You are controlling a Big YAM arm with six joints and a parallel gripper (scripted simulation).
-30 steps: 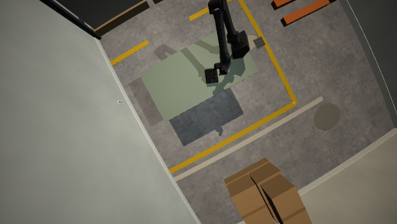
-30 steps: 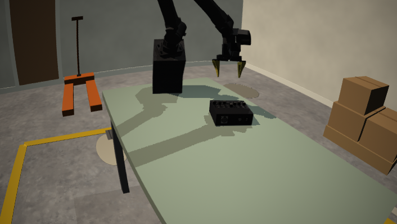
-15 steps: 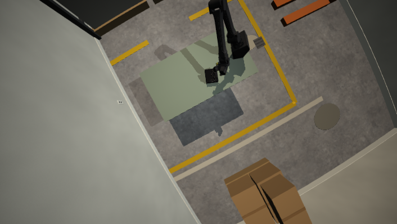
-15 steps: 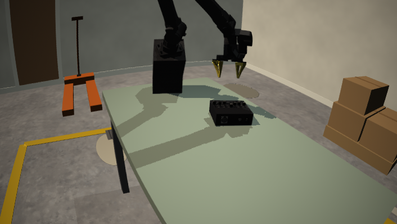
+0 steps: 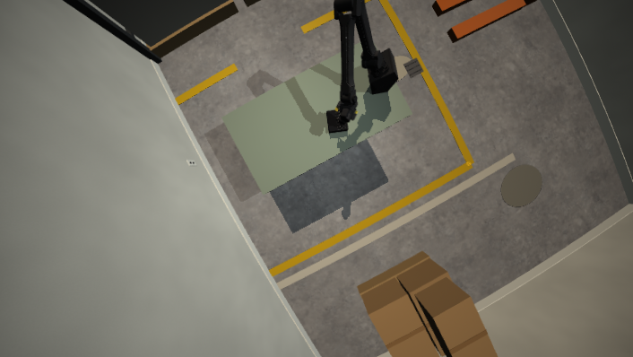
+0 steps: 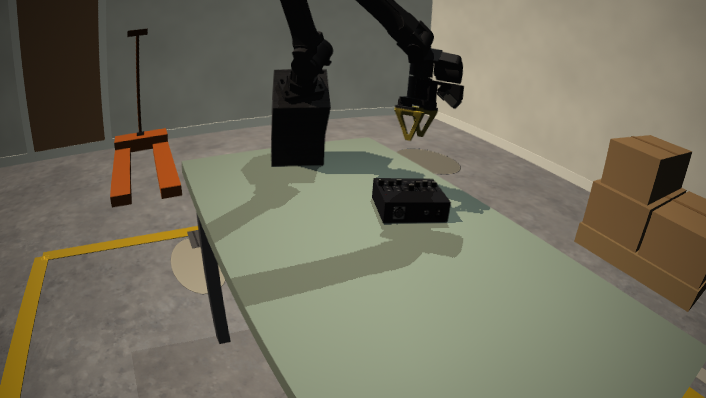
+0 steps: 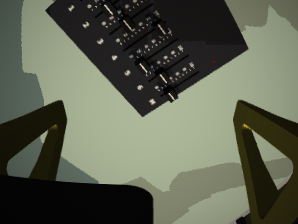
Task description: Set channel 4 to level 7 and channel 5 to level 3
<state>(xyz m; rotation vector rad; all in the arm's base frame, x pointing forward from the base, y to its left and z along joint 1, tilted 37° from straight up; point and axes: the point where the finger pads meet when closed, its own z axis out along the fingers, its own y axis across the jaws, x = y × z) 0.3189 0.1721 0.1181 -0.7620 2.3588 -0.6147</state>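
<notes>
My gripper is now 20 mm short of the channel 4 fader cap, 10 mm to the left of it and 120 mm above it. Round my hand: master fader cap (30 mm behind, 70 mm to the right, 120 mm below); then channel 6 fader cap (20 mm behind, 40 mm to the right, 120 mm below); then channel 5 fader cap (20 mm behind, 20 mm to the right, 120 mm below).
</notes>
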